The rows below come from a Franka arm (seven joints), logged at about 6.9 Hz.
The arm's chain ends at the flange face. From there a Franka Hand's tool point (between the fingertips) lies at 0.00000 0.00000 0.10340 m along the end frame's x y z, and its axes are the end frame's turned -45 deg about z.
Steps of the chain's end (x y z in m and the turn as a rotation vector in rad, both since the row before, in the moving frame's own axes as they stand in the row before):
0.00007 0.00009 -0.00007 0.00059 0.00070 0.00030
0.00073 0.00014 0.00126 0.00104 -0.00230 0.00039
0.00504 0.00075 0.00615 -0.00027 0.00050 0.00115
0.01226 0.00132 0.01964 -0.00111 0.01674 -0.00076
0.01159 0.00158 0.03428 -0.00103 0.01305 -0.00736
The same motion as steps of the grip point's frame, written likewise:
0.00008 0.00012 -0.00007 -0.00008 0.00091 0.00030
0.00033 0.00037 0.00126 0.00236 -0.00089 0.00039
0.00305 0.00415 0.00615 -0.00054 0.00016 0.00115
0.00888 0.01091 0.01963 -0.01262 0.01105 -0.00076
0.00796 0.01034 0.03427 -0.00996 0.00850 -0.00736

